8 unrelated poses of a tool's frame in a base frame.
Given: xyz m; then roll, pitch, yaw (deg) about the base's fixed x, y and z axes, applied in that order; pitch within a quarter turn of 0, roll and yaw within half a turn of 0.
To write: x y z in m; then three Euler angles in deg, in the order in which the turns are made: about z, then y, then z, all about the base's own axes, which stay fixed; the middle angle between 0 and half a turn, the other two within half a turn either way. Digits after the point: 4 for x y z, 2 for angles.
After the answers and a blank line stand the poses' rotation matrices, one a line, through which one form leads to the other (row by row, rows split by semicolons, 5 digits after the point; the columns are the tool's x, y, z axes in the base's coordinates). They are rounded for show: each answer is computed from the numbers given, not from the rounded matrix.
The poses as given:
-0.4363 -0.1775 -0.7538 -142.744 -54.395 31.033
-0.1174 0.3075 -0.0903 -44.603 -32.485 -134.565
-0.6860 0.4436 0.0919 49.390 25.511 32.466
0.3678 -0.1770 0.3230 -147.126 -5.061 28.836
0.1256 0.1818 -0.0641 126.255 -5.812 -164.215
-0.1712 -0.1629 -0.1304 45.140 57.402 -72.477
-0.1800 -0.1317 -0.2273 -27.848 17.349 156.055
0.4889 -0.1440 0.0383 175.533 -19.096 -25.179
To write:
-0.4363 -0.1775 -0.7538 -156.56 117.61 74.12
-0.1174 0.3075 -0.0903 -132.20 53.09 -15.99
-0.6860 0.4436 0.0919 57.85 54.02 -37.27
0.3678 -0.1770 0.3230 -99.27 146.78 111.06
0.1256 0.1818 -0.0641 97.19 126.04 110.03
-0.1712 -0.1629 -0.1304 24.38 67.67 -122.50
-0.1800 -0.1317 -0.2273 -56.23 32.44 -143.39
0.4889 -0.1440 0.0383 167.32 160.41 -38.61

0.49886 0.83208 0.24242; 0.30014 -0.42827 0.85235; 0.81305 -0.35245 -0.46339
-0.59192 0.24262 0.76861; -0.60098 -0.76830 -0.22030; 0.53708 -0.59232 0.60059
0.76145 -0.07355 0.64404; 0.48446 0.72469 -0.49003; -0.43068 0.68514 0.58745
0.87259 0.44702 -0.19689; 0.48042 -0.71263 0.51122; 0.08822 -0.54068 -0.83659
-0.95734 -0.08229 -0.27699; -0.27063 0.59129 0.75969; 0.10126 0.80225 -0.58834
0.16221 0.85245 -0.49702; -0.51374 -0.35708 -0.78011; -0.84247 0.38188 0.38002
-0.87236 -0.23155 -0.43055; 0.38740 -0.86463 -0.31992; -0.29819 -0.44588 0.84396
0.85518 -0.44721 0.26203; -0.40204 -0.89139 -0.20925; 0.32715 0.07360 -0.94210

